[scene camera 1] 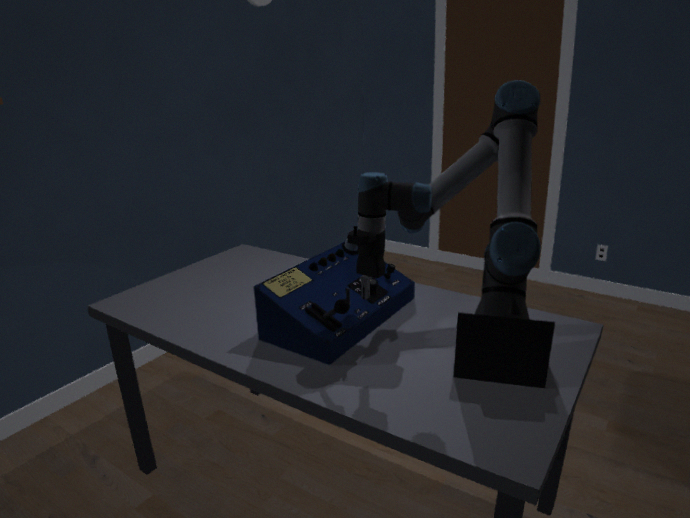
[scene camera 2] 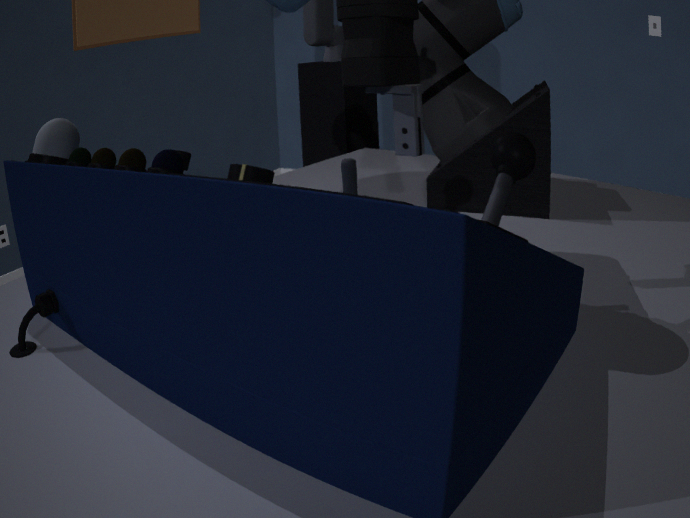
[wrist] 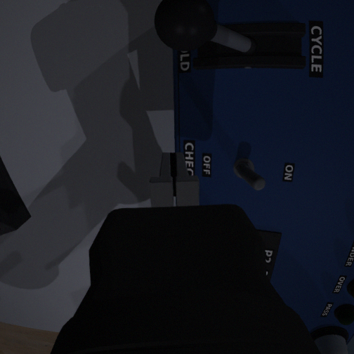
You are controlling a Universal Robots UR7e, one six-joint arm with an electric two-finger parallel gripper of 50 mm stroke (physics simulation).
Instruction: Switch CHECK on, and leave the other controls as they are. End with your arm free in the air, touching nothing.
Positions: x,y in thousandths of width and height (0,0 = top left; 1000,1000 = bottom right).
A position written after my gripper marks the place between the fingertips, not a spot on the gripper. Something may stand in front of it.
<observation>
my gripper: scene camera 1 530,574; scene camera 2 595,298; wrist 487,468
</observation>
